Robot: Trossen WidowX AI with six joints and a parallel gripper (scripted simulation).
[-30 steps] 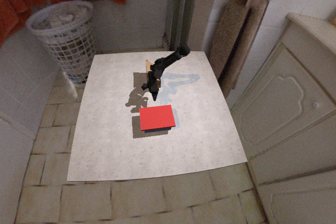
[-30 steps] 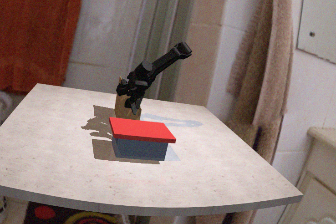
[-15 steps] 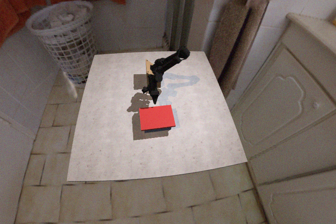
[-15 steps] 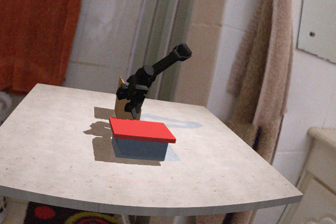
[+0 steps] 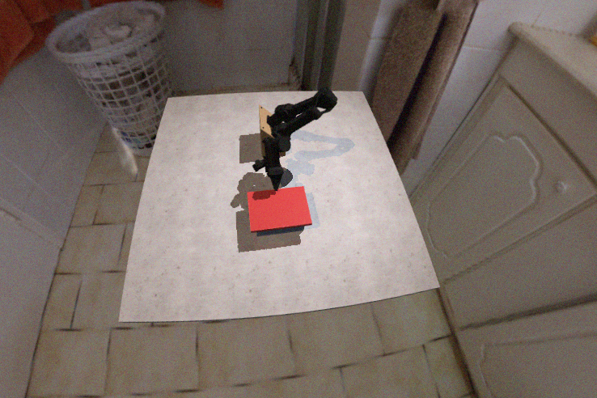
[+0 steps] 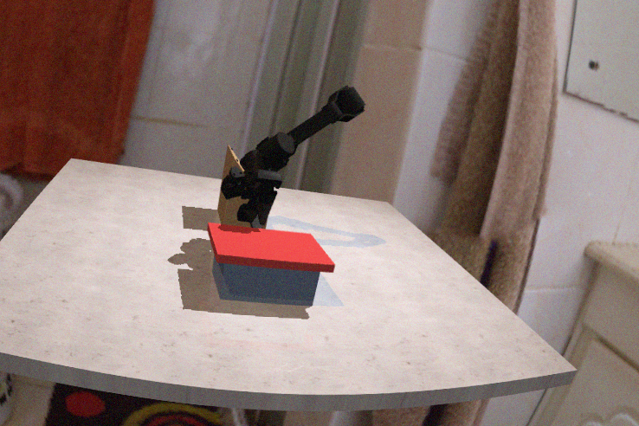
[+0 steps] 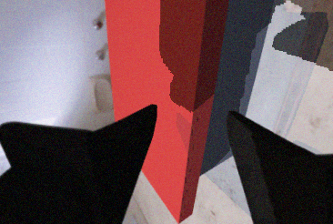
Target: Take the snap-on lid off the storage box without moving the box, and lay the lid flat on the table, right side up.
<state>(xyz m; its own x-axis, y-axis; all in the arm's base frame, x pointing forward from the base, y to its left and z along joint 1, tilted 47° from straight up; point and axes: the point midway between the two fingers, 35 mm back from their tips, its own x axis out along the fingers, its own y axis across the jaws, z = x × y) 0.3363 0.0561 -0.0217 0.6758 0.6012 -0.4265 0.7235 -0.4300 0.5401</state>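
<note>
Right now my gripper tip is 80 mm short of the red lid and 10 mm to the right of it. The rest, counted from my gripper tip: blue-grey storage box 80 mm ahead, 50 mm below, 10 mm to the left.
</note>
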